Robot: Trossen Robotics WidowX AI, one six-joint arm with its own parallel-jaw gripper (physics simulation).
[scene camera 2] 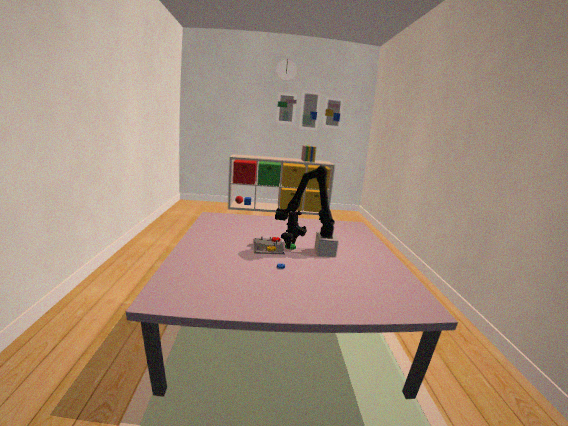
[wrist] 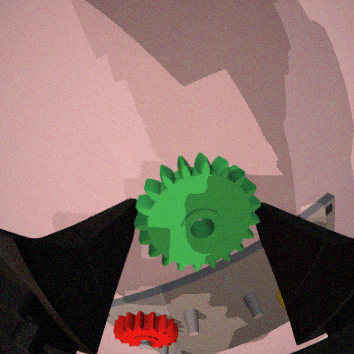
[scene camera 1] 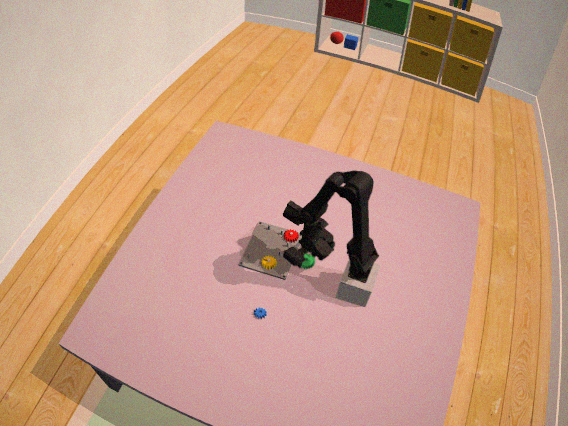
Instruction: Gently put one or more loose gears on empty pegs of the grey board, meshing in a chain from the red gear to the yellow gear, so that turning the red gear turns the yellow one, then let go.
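Places are measured from the arm's base along level axes (x right, y ahead, z up), in metres.
Pixels of known places: gripper, fingertip midpoint: (scene camera 2: 290,247) (wrist: 198,208) (scene camera 1: 306,262); arm's base, origin of the base link: (scene camera 2: 326,235) (scene camera 1: 359,272).
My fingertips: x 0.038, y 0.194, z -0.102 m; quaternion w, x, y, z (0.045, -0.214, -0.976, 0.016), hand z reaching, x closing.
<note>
For each thing: its top centre in the pictures, then the offset to it from my fingertips. Level surfaces: height alone.
- green gear, middle of its top: (wrist: 202,228) (scene camera 1: 306,259) (scene camera 2: 290,244) dx +0.002, dy +0.003, dz +0.014 m
- grey board, middle of its top: (wrist: 248,337) (scene camera 1: 271,245) (scene camera 2: 268,241) dx +0.000, dy +0.131, dz +0.027 m
- red gear, middle of its top: (wrist: 145,341) (scene camera 1: 291,234) (scene camera 2: 276,238) dx +0.078, dy +0.090, dz +0.022 m
- yellow gear, middle of its top: (wrist: 309,292) (scene camera 1: 268,260) (scene camera 2: 271,246) dx -0.064, dy +0.114, dz +0.022 m
- small loose blue gear, middle of its top: (scene camera 1: 260,311) (scene camera 2: 281,264) dx -0.258, dy +0.058, dz +0.014 m
- pink table top, its level: dz -0.004 m
The green gear (scene camera 1: 308,261) (scene camera 2: 293,246) (wrist: 172,210) is beside the grey board (scene camera 1: 265,245) (scene camera 2: 258,246) (wrist: 215,287), on the arm's side. My gripper (scene camera 1: 301,258) (scene camera 2: 289,243) (wrist: 198,208) is shut on the green gear, with a finger against each side of its teeth. Whether the gear touches the table cannot be told. The red gear (scene camera 1: 291,235) (scene camera 2: 275,239) (wrist: 145,329) and the yellow gear (scene camera 1: 269,262) (scene camera 2: 271,248) (wrist: 281,298) sit on the board. In the wrist view a finger hides most of the yellow gear. Bare pegs (wrist: 191,321) stand between them.
A small loose blue gear (scene camera 1: 260,313) (scene camera 2: 281,266) lies flat on the pink table top (scene camera 1: 350,360) (scene camera 2: 280,295), in front of the board. The arm's grey base block (scene camera 1: 354,292) (scene camera 2: 327,246) stands to the right of the green gear.
</note>
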